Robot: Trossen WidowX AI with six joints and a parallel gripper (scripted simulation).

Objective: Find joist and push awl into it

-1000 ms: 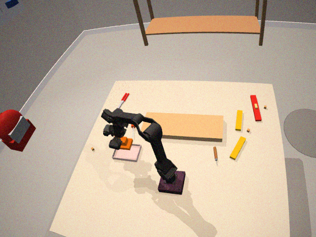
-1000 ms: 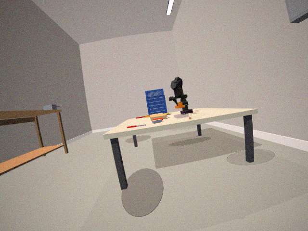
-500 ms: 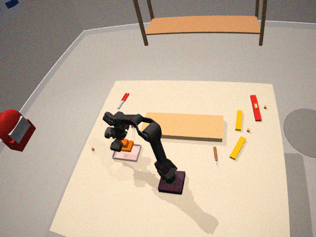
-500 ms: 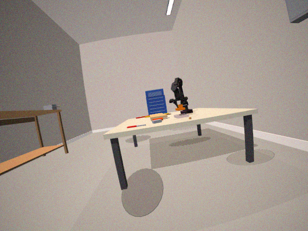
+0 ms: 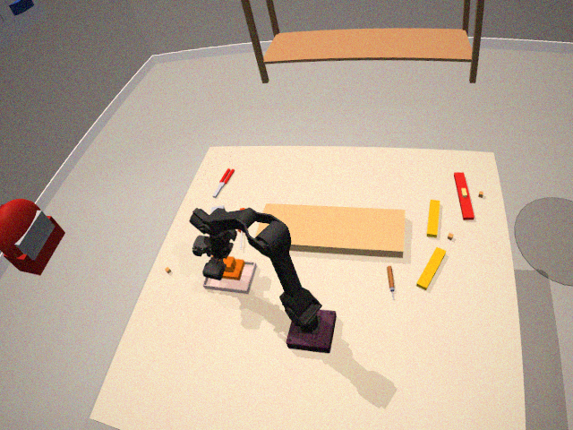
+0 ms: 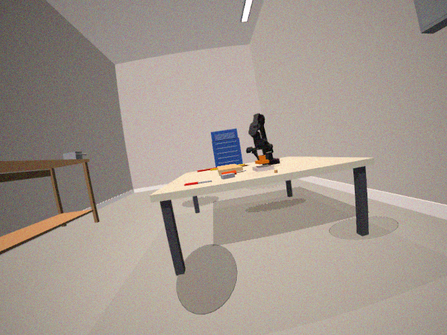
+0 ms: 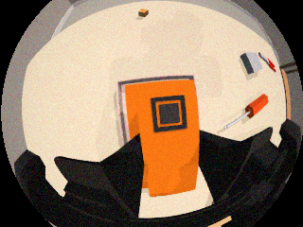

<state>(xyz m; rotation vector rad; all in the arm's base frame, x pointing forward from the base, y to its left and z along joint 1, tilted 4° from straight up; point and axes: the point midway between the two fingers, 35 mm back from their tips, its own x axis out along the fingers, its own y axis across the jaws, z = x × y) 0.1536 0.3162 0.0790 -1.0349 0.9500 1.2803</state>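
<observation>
Right now the pink tray is 10 mm to the right of my gripper tip and 60 mm below it. Round my gripper tip: orange stud finder (10 mm to the left, 20 mm above); then grey block (260 mm ahead, 120 mm to the left, 60 mm below); then awl (10 mm ahead, 560 mm to the right, 60 mm below).
</observation>
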